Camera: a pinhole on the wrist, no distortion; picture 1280 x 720 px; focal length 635.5 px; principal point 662.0 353.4 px. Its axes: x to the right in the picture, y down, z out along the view. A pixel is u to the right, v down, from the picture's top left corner.
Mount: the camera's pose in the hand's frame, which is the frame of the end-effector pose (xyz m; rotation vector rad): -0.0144 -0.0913 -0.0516 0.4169 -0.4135 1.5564
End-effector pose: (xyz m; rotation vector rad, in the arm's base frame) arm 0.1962 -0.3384 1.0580 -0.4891 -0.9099 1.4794
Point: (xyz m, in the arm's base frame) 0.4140 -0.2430 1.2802
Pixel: outside the picture
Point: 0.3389 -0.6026 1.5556
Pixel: 399 574
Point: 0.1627 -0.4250 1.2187
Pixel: 957 458
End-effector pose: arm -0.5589 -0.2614 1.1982 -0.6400 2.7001 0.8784
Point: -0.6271 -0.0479 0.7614
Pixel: 1128 117
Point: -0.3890 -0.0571 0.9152
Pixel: 1074 543
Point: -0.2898 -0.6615 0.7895
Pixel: 62 292
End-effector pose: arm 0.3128 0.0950 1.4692 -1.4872 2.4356 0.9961
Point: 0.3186 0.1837 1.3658
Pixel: outside the picture
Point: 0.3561 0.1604 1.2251
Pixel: 914 239
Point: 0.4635 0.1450 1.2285
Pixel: 671 357
